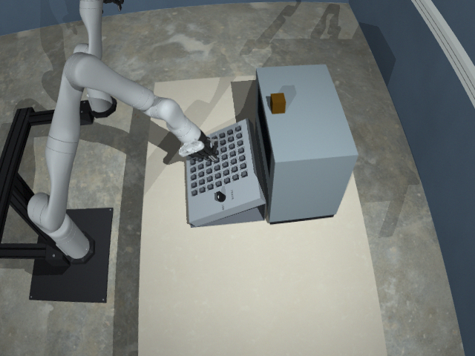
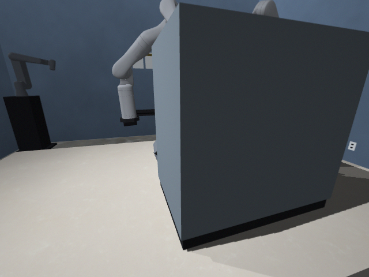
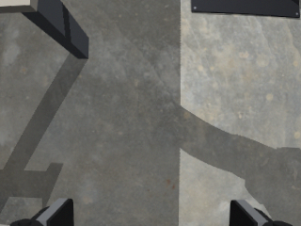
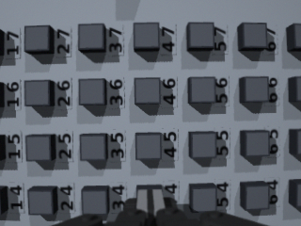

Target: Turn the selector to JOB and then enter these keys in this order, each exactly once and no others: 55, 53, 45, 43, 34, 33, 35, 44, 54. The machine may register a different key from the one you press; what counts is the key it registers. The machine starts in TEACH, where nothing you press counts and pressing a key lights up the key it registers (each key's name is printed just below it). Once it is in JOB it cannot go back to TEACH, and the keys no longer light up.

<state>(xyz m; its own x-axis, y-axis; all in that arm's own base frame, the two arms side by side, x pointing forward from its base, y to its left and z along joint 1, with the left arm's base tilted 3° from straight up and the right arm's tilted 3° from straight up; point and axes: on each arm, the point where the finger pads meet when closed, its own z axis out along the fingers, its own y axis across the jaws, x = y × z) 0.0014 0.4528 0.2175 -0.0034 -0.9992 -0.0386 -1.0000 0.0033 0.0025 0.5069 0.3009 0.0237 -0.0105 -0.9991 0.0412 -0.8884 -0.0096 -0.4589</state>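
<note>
Right now the sloped grey key panel is 4 cm ahead of my right hand, 5 cm to the right of it and 6 cm below it. Round my right hand: black selector knob: 2 cm ahead, 16 cm to the right, 2 cm below.
</note>
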